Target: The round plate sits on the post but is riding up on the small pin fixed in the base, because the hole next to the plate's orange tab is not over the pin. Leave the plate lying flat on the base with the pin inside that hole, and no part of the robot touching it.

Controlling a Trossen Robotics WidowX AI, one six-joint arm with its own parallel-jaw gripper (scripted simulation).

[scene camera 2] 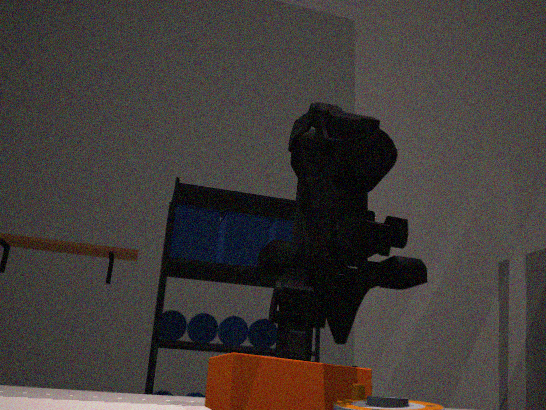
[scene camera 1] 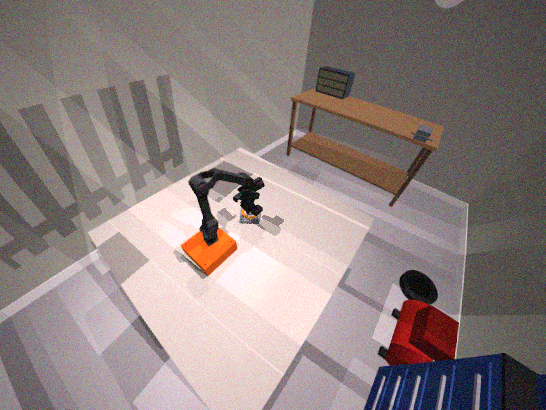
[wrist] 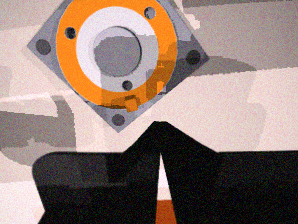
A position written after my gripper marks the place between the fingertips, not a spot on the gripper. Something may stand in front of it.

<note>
My gripper (scene camera 2: 340, 344) is shut and holds nothing.
My gripper shows as well in the wrist view (wrist: 159, 127).
</note>
